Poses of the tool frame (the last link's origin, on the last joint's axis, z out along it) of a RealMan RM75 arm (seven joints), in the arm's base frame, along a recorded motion.
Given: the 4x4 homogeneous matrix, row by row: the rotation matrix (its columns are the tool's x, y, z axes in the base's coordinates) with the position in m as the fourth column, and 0 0 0 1 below. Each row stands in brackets.
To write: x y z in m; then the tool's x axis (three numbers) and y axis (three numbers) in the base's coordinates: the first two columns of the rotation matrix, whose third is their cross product. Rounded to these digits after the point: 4 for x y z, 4 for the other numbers.
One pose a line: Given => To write
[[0.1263 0.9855 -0.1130 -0.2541], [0.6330 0.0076 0.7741 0.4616], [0.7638 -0.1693 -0.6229 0.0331], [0 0 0 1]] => -0.2541 0.4616 0.0331 0.1263 0.6330 0.7638 0.9855 0.0076 -0.1693
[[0.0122 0.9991 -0.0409 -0.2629], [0.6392 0.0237 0.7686 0.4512], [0.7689 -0.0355 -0.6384 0.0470], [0 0 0 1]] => -0.2629 0.4512 0.0470 0.0122 0.6392 0.7689 0.9991 0.0237 -0.0355
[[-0.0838 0.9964 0.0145 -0.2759], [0.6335 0.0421 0.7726 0.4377], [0.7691 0.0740 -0.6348 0.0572], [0 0 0 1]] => -0.2759 0.4377 0.0572 -0.0838 0.6335 0.7691 0.9964 0.0421 0.0740
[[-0.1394 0.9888 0.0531 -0.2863], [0.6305 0.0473 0.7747 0.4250], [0.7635 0.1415 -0.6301 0.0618], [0 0 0 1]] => -0.2863 0.4250 0.0618 -0.1394 0.6305 0.7635 0.9888 0.0473 0.1415
